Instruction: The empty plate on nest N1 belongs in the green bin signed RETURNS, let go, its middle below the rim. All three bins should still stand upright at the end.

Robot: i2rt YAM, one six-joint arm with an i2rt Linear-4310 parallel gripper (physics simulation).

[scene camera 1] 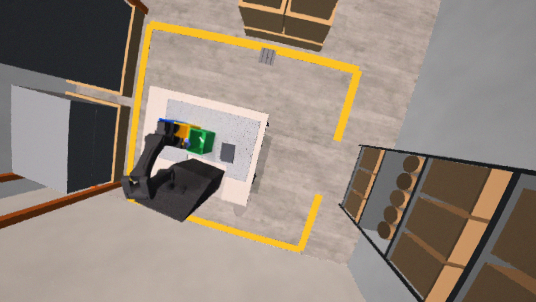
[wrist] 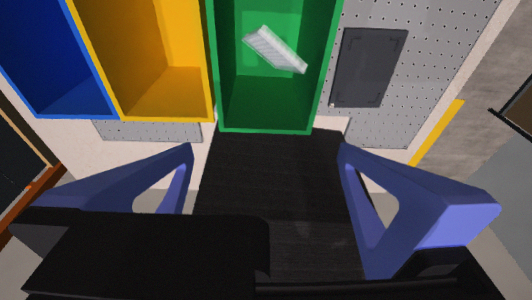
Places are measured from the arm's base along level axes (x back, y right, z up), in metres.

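Where they show: gripper, between the fingertips: (scene camera 1: pixel 184 142) (wrist: pixel 265 150); arm's base, origin of its link: (scene camera 1: pixel 169 187).
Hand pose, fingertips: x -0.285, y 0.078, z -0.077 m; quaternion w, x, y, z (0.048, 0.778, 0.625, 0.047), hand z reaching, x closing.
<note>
Each offset is from my fingertips to the top centre of the thing. "pt": to the spot under its first point. Level surfaces: height alone.
The pale, gridded plate @(dy +0.009, dx +0.018, dz -0.188 m) (wrist: pixel 276 50) lies tilted inside the green bin @(dy +0.006, dx +0.003, dz -0.132 m) (scene camera 1: pixel 206 146) (wrist: pixel 265 107), below its rim and apart from my fingers; a pale streak of it (scene camera 1: pixel 202 136) shows in the scene view. My gripper (scene camera 1: pixel 187 143) (wrist: pixel 265 150) is open and empty, back from the green bin's near rim in the wrist view. The yellow bin @(dy -0.121, dx -0.047, dz -0.132 m) (scene camera 1: pixel 184 131) (wrist: pixel 185 95) and the blue bin @(dy -0.246, dx -0.083, dz -0.132 m) (scene camera 1: pixel 162 119) (wrist: pixel 82 102) stand upright in a row with the green one. A dark grey rectangular pad @(pt dy +0.187, dx +0.117, dz -0.300 m) (scene camera 1: pixel 227 153) (wrist: pixel 369 67) with corner marks holds no plate. No sign is readable.
The bins and pad stand on a perforated grey board @(dz -0.312 m) (scene camera 1: pixel 240 125) (wrist: pixel 425 60) on a pale table @(dz -0.325 m) (scene camera 1: pixel 235 196). My black base (scene camera 1: pixel 200 185) (wrist: pixel 270 175) stands at the table's near side. A shelf rack with boxes stands to the right in the scene view.
</note>
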